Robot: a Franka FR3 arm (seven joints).
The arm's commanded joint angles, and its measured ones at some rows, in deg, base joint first. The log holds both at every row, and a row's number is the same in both.
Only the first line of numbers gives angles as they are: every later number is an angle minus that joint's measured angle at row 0.
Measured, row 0:
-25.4 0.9 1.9 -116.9 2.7 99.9 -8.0
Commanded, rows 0 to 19:
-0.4 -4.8 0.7 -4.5 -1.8 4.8 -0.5
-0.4 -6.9 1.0 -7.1 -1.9 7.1 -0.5
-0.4 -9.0 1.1 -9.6 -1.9 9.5 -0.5
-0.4 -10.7 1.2 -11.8 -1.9 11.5 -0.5
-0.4 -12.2 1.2 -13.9 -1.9 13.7 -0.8
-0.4 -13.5 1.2 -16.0 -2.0 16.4 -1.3
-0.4 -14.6 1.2 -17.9 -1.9 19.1 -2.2
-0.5 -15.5 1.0 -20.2 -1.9 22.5 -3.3
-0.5 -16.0 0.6 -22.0 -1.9 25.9 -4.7
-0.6 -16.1 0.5 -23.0 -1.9 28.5 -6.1
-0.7 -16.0 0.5 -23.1 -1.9 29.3 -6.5
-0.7 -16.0 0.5 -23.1 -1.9 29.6 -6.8
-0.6 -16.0 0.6 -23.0 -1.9 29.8 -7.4
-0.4 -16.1 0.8 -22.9 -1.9 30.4 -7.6
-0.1 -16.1 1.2 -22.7 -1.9 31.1 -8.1
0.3 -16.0 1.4 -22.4 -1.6 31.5 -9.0
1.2 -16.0 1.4 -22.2 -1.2 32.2 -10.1
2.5 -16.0 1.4 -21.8 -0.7 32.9 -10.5
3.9 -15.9 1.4 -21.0 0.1 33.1 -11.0
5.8 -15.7 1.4 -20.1 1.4 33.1 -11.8
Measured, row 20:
1.8 -13.9 1.2 -21.6 -1.2 32.3 -9.3
